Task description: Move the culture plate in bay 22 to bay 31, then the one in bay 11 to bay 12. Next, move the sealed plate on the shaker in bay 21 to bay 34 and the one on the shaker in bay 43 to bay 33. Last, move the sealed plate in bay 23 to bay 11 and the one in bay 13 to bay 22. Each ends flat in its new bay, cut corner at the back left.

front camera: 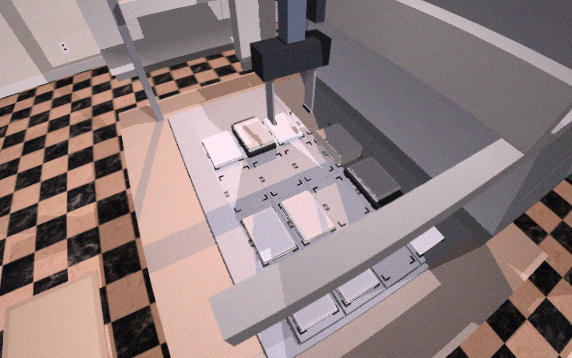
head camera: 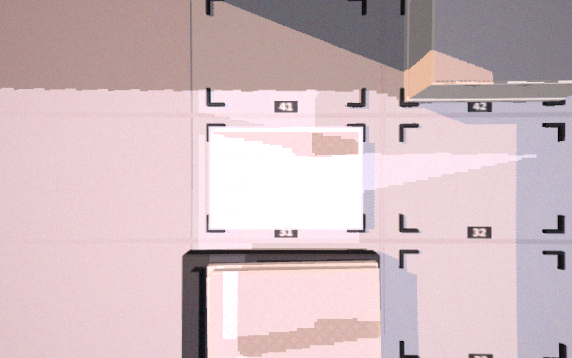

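Note:
A culture plate lies flat inside the marks of bay 31; glare hides its corner details. My gripper is open and empty above bay 31, its jaws wide apart. In the front view, the bay 11 culture plate lies at the left. The bay 21 sealed plate sits on its dark shaker. The bay 43 sealed plate sits on a shaker at the right, in shadow. The bay 23 sealed plate and bay 13 sealed plate lie side by side.
A tall grey box stands in bay 42, beside bay 32. More plates lie in the nearest row. A thick grey beam crosses the front view and hides part of the deck.

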